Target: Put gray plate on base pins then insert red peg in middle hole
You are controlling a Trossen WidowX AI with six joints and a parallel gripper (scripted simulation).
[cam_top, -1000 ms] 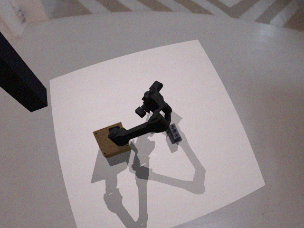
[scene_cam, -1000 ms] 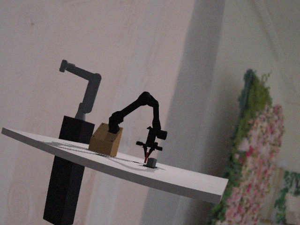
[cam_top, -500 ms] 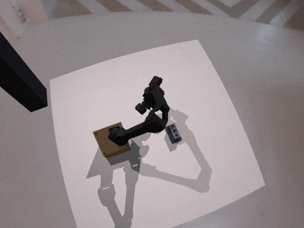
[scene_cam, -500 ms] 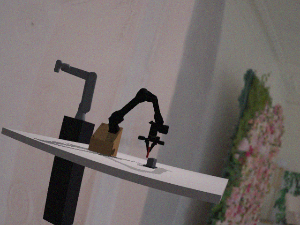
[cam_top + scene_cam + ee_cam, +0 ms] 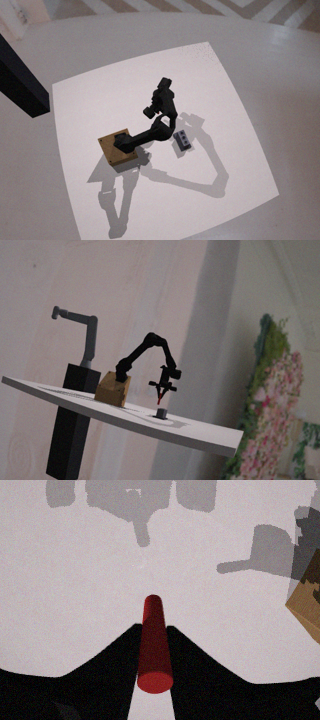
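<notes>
Right now the gray plate is 10 cm ahead of my gripper tip, 19 cm to the right of it and 7 cm below it. Round my gripper tip: dark base 9 cm ahead, 19 cm to the right, 10 cm below; red peg right at my gripper tip.
</notes>
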